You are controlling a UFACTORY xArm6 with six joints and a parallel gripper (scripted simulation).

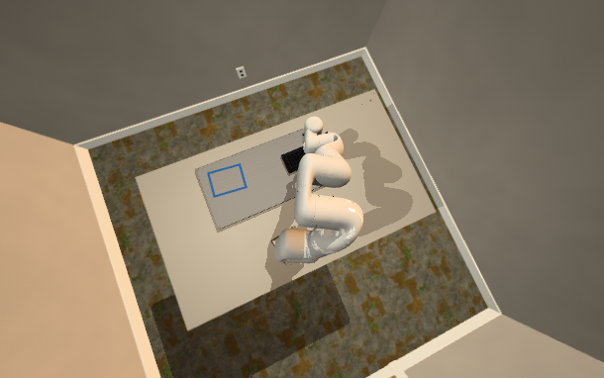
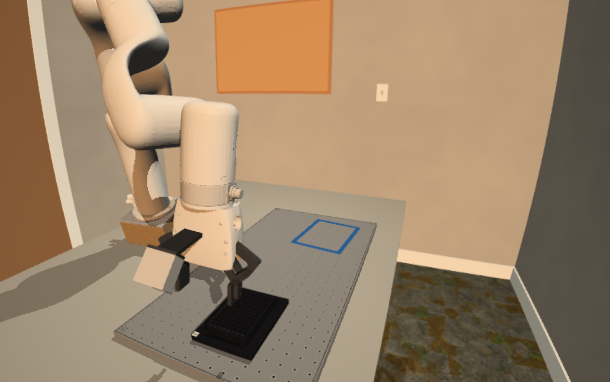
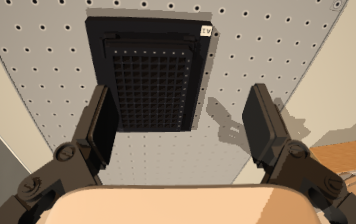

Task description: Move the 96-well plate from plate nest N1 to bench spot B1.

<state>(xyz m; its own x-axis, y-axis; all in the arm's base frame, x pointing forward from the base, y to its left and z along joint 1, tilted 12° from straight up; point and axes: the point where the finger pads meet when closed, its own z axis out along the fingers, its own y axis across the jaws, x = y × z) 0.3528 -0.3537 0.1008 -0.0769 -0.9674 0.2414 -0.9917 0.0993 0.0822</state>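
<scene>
My gripper is now 90 mm above the black 96-well plate, 60 mm to the right of it and 30 mm short of it. From my hand the other things lie so: black plate nest N1: 110 mm below, 60 mm to the left, 30 mm ahead; white label: 100 mm below, 40 mm behind.
</scene>
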